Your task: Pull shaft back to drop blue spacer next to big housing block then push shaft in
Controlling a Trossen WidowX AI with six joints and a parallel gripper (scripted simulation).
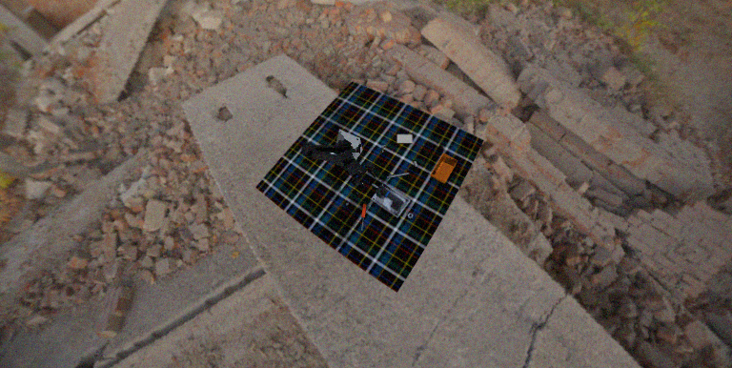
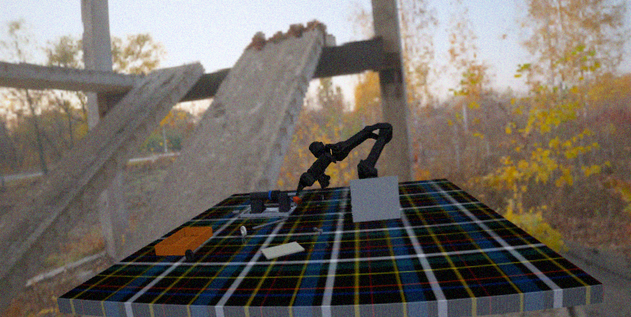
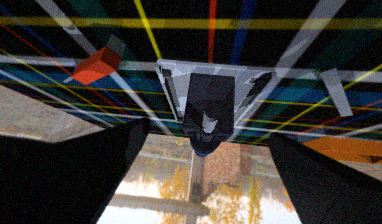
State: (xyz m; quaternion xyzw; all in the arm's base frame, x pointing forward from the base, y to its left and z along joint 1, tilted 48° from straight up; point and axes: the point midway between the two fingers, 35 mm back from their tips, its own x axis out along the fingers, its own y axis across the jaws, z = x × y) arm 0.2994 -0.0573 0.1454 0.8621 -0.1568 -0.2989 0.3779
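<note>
Right now the shaft is 110 mm ahead of my gripper tip and 20 mm below it. The rest, counted from my gripper tip: orange tray 410 mm to the left, 350 mm ahead, 90 mm below; then pale flat pad 480 mm to the left, 100 mm below, 30 mm behind; then blue spacer 140 mm ahead, 20 mm below.
</note>
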